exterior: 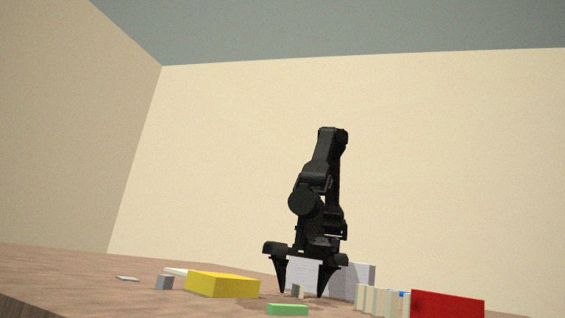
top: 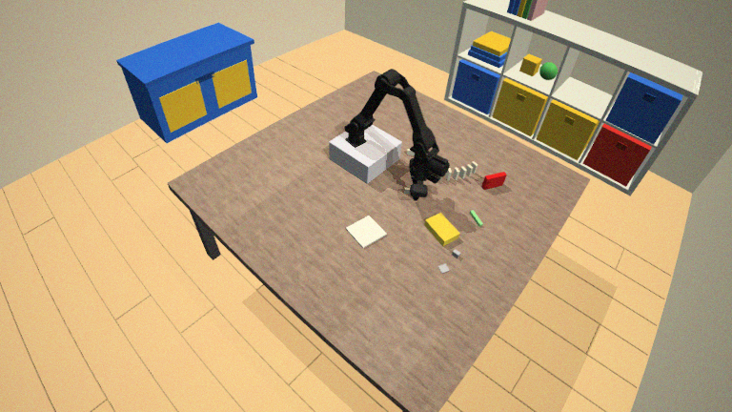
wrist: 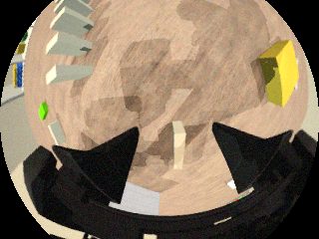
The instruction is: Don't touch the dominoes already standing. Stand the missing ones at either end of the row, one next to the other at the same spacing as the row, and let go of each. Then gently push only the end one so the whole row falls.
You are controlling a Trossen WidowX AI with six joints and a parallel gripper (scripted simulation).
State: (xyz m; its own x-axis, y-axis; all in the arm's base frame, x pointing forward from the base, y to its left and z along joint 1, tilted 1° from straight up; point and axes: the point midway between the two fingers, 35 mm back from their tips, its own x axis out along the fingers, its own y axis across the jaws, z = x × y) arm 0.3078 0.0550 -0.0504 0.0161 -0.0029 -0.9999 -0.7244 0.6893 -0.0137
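Now: the yellow block 20 cm ahead of my gripper tip, 6 cm to the right of it and 1 cm above it. From my gripper tip the other things lie so: grey cube: 30 cm ahead, 10 cm to the right; white tile: 28 cm to the right, 3 cm ahead; green stick: 24 cm ahead, 9 cm to the left.
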